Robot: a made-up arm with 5 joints.
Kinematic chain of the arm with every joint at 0, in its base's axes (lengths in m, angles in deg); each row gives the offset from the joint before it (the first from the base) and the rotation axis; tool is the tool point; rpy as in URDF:
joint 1: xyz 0 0 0.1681 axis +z
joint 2: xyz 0 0 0 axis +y
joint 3: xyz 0.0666 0 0.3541 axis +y
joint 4: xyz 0.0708 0 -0.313 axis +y
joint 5: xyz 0.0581 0 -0.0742 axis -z
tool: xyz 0 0 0 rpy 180 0 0
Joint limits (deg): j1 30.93..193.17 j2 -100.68..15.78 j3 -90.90..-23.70 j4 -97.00..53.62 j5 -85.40..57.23
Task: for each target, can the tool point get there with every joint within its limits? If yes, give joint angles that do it. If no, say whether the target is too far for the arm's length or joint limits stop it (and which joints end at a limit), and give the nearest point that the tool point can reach.
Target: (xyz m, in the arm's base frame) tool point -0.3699 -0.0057 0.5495
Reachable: yes | joints 180.89 -9.54 -56.92 -45.02 -14.41
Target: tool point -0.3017 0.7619 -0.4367
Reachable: no: too far | nearest point -0.1476 0.3727 0.1523 | short by 0.723 m
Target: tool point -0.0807 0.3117 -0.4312
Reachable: no: joint limits stop it (at a limit: joint 2, joint 3) | nearest point -0.0704 0.2720 0.0965 | short by 0.529 m
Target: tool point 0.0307 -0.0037 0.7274
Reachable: yes | joints 173.12 -47.36 -68.92 -69.15 22.51
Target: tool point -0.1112 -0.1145 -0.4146
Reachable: no: joint limits stop it (at a limit: joint 1, joint 2, joint 3, joint 4) | nearest point -0.2542 -0.0595 0.0971 | short by 0.534 m
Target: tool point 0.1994 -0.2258 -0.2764
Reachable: no: joint limits stop it (at a limit: joint 1, joint 2, joint 3, joint 4) | nearest point 0.2240 0.1342 0.0971 | short by 0.519 m
